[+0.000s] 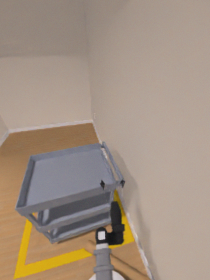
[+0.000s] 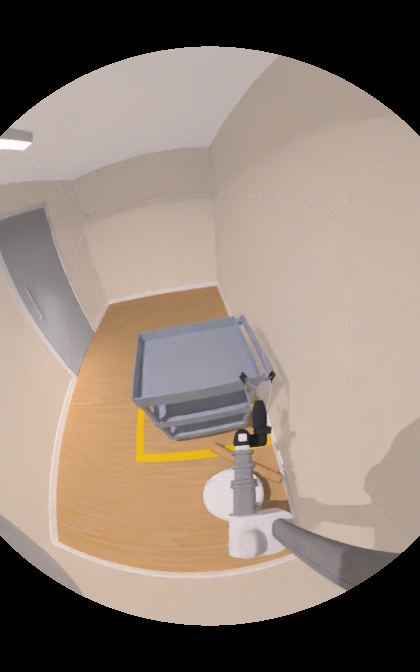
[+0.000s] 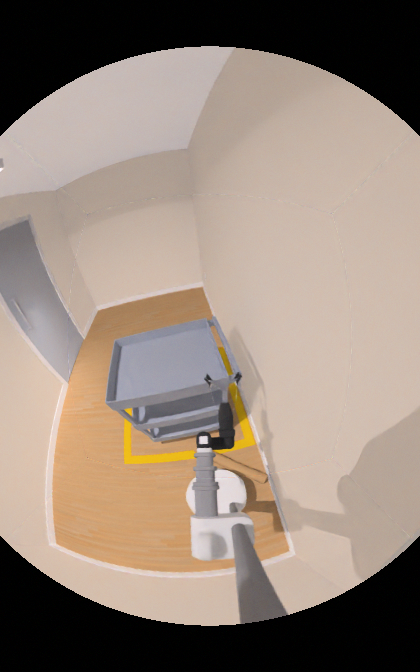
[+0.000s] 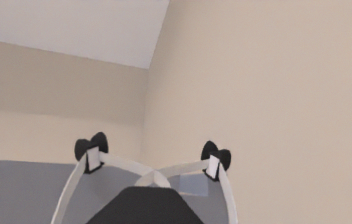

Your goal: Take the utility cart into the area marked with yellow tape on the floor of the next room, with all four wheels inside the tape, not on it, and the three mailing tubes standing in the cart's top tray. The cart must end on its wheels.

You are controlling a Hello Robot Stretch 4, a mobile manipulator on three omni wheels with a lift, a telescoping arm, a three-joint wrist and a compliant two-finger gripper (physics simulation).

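Places are measured from the robot's base along level axes (x down, y back, z left), in centimetres.
Pixels of known places: gripper, between the fingertips: [image 1: 112, 179] [image 4: 155, 149].
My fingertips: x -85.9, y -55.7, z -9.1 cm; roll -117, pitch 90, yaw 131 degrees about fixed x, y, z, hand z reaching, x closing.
Behind a point stands the place of what it marks.
The grey utility cart [image 1: 65, 172] {x -76.6, y -71.9, z 25.9 cm} [image 2: 195, 360] [image 3: 162, 360] stands upright over the yellow tape area [image 1: 60, 261] {x 2.7, y -30.7, z 40.7 cm} [image 2: 175, 456] [image 3: 160, 458]. Its wheels are hidden, so their place relative to the tape cannot be told. No tubes show in its top tray. One tan mailing tube [image 1: 131, 265] {x -4.0, y -20.2, z -24.1 cm} [image 2: 270, 474] [image 3: 245, 471] lies on the floor at the near tape edge; the other two do not show. My gripper [image 1: 112, 184] [image 2: 257, 377] [image 3: 223, 379] [image 4: 155, 149] {x -85.9, y -55.7, z -9.1 cm} is open with nothing held, by the near handle-side corner of the cart; contact cannot be told.
The right wall [image 1: 160, 125] {x -123.6, y -58.2, z -32.7 cm} [image 2: 295, 325] [image 3: 285, 325] runs close beside the cart's handle side. A white round base [image 2: 217, 492] [image 3: 220, 485] is on the floor close to the tube. A grey door [image 2: 50, 280] [image 3: 30, 280] is in the left wall.
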